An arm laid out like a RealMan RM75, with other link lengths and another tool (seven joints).
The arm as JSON. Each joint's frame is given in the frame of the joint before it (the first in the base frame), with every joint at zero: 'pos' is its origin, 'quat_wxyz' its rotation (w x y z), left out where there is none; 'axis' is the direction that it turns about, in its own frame. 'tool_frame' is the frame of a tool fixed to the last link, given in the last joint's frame.
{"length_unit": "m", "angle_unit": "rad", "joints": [
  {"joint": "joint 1", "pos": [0.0, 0.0, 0.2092], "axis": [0.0, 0.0, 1.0]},
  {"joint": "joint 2", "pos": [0.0, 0.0, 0.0], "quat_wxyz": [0.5, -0.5, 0.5, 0.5], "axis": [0.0, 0.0, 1.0]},
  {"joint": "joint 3", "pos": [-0.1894, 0.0, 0.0], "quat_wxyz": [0.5, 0.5, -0.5, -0.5], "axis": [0.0, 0.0, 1.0]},
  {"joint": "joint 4", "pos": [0.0, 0.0, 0.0], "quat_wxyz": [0.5, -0.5, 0.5, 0.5], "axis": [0.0, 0.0, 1.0]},
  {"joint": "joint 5", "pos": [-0.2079, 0.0, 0.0], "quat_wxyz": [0.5, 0.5, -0.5, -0.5], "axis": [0.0, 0.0, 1.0]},
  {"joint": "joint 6", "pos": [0.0, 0.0, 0.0], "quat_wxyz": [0.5, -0.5, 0.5, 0.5], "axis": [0.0, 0.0, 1.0]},
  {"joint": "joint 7", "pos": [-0.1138, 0.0, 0.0], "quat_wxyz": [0.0, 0.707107, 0.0, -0.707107], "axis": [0.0, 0.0, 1.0]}
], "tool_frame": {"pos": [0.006, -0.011, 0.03], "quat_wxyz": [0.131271, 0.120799, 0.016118, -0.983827]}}
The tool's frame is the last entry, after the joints.
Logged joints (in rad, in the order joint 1, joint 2, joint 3, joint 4, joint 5, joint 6, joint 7), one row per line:
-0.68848, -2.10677, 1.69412, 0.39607, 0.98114, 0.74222, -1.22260
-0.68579, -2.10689, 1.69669, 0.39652, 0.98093, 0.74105, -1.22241
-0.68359, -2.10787, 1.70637, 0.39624, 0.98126, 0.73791, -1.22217
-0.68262, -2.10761, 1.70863, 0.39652, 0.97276, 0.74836, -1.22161
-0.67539, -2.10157, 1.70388, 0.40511, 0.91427, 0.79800, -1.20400
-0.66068, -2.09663, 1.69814, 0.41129, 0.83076, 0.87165, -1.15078
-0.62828, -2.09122, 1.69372, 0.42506, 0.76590, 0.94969, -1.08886
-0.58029, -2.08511, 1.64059, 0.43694, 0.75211, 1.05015, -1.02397
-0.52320, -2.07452, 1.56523, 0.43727, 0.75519, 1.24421, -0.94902
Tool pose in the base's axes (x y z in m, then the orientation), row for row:
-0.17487, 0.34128, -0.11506, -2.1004, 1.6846, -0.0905
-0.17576, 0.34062, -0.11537, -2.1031, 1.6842, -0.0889
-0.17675, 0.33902, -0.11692, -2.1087, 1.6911, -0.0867
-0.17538, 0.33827, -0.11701, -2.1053, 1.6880, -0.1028
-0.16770, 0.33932, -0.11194, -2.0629, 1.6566, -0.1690
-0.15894, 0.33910, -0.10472, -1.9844, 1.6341, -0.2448
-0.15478, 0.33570, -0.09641, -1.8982, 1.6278, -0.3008
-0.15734, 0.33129, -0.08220, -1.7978, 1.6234, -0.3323
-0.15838, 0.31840, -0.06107, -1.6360, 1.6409, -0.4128
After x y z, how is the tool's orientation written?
As a rotation vector, in radians.
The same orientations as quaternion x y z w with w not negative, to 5 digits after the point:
-0.76021, 0.60972, -0.03276, 0.22192
-0.76084, 0.60929, -0.03216, 0.22104
-0.76117, 0.61043, -0.03130, 0.21684
-0.76073, 0.60994, -0.03715, 0.21881
-0.75484, 0.60617, -0.06184, 0.24279
-0.73862, 0.60823, -0.09112, 0.27604
-0.71740, 0.61521, -0.11368, 0.30648
-0.69115, 0.62410, -0.12775, 0.34131
-0.64185, 0.64377, -0.16195, 0.38388

